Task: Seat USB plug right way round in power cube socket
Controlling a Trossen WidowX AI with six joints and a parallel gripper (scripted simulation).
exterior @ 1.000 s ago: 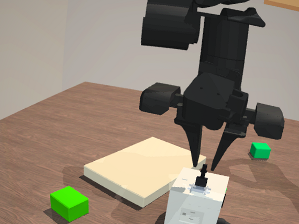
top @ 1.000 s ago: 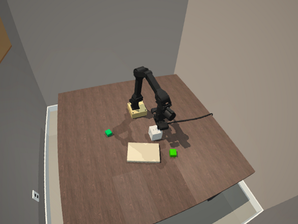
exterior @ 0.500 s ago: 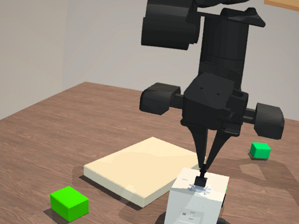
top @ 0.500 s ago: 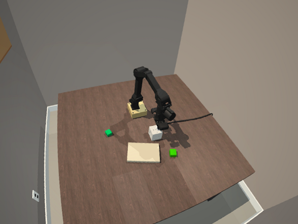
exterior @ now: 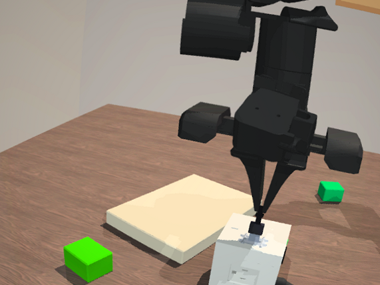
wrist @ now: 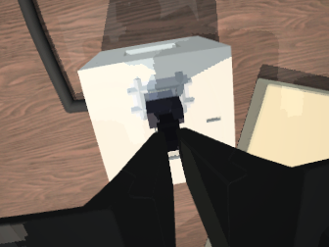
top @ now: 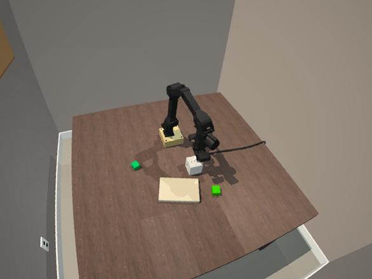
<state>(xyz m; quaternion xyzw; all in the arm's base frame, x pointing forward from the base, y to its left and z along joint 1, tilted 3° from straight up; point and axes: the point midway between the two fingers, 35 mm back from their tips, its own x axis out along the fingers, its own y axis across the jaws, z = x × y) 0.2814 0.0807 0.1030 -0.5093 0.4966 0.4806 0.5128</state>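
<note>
The USB socket lies 10 mm to the left of my gripper tip and 40 mm below it. Also, from my gripper tip: cream flat slab 120 mm ahead, 140 mm to the right, 100 mm below; black USB plug 20 mm below.
</note>
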